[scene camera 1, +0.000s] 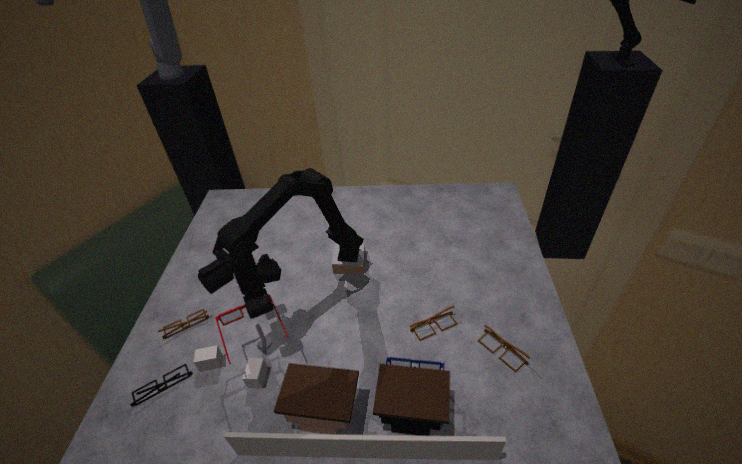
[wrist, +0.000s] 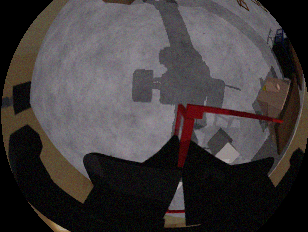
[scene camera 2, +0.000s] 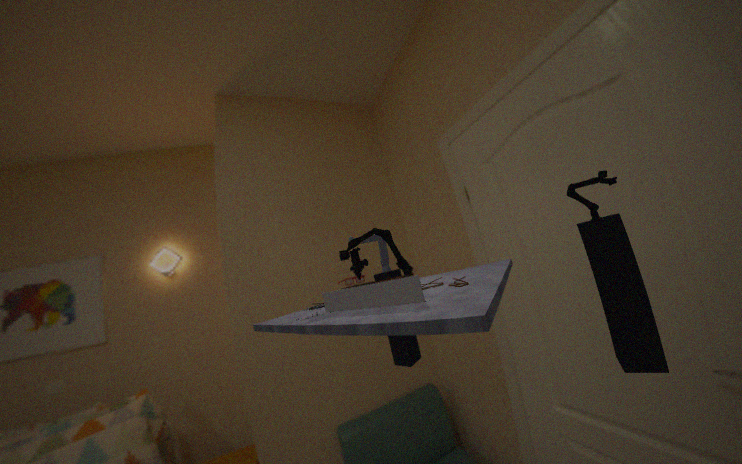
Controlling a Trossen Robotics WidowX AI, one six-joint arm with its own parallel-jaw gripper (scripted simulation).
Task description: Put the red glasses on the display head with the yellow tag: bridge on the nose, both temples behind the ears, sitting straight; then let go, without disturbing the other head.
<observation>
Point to a display head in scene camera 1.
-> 319,399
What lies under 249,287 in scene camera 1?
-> My gripper.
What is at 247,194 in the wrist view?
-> My gripper.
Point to a display head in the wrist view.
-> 276,100
</observation>
